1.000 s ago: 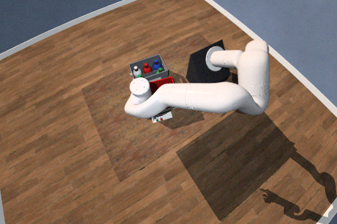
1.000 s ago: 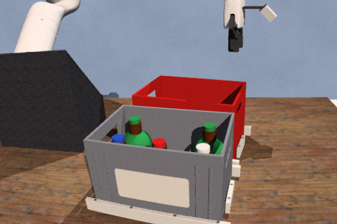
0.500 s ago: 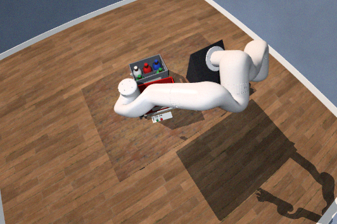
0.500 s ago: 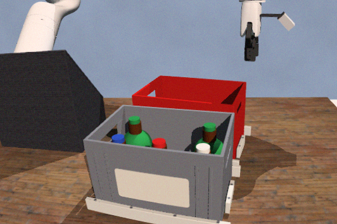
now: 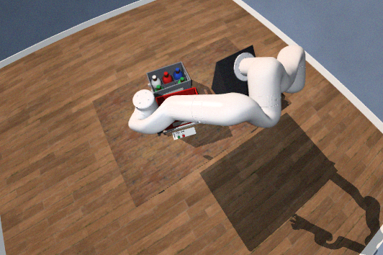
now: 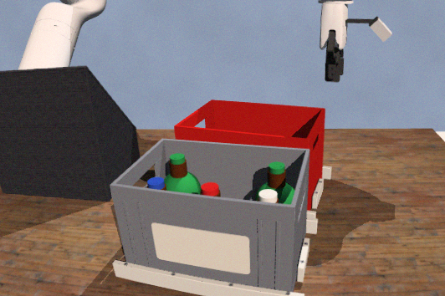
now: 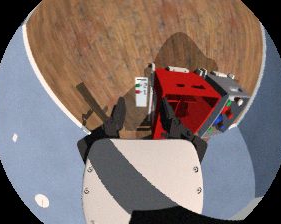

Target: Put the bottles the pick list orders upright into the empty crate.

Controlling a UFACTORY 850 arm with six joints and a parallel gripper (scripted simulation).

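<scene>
My gripper is now 360 mm past the blue-capped bottle, 310 mm to the left of it and 160 mm above it. From my hand the other things lie so: red crate 190 mm behind, 170 mm below, 70 mm to the right; pick list 250 mm below, 120 mm behind, 50 mm to the left; green-capped bottle 280 mm to the right, 170 mm behind, 160 mm below.
</scene>
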